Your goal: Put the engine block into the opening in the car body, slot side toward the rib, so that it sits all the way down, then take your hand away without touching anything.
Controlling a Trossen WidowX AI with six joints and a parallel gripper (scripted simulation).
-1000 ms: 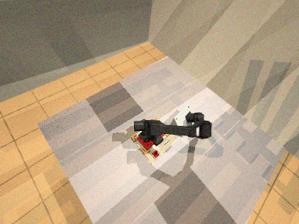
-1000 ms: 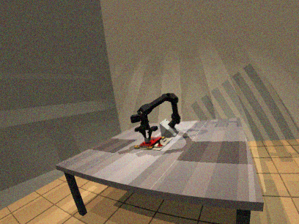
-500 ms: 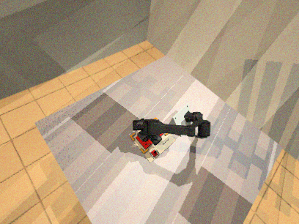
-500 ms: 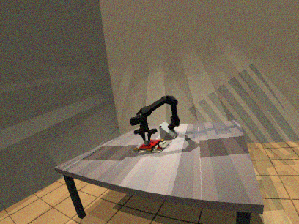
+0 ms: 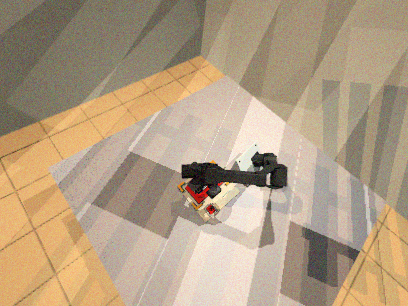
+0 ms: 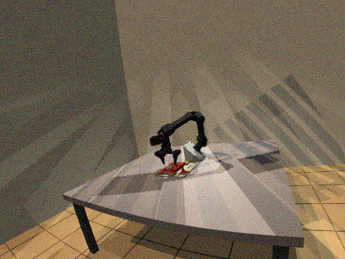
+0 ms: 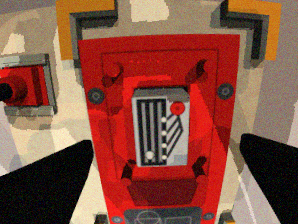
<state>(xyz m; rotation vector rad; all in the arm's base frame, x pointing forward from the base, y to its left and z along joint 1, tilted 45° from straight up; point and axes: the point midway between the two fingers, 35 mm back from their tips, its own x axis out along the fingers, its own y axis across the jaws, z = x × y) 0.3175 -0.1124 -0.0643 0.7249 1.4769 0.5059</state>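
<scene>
The engine block is 1 cm to the left of my gripper tip and 3 cm below it.
</scene>
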